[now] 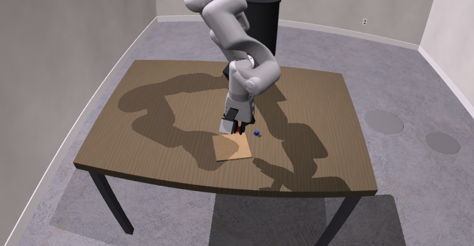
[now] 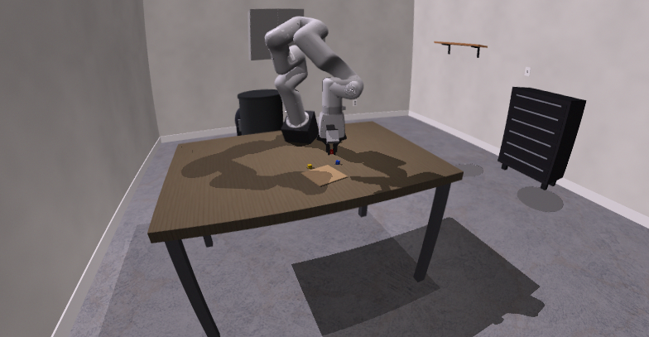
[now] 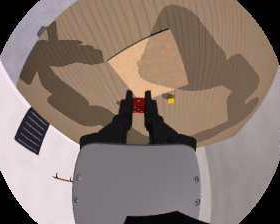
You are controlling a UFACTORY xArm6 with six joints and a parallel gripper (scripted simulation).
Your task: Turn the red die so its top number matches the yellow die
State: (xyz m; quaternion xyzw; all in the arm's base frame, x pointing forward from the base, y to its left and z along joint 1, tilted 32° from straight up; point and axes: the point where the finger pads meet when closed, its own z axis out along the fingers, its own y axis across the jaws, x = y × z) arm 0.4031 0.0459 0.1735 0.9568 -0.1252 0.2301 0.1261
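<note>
Now: hand 10 mm past the tan mat, 30 mm to the left of it and 120 mm above it. Also, from my hand: red die: 10 mm behind, 10 mm below; then yellow die: 100 mm behind, 50 mm to the right, 110 mm below; then blue die: 90 mm behind, 80 mm to the left, 110 mm below.
</note>
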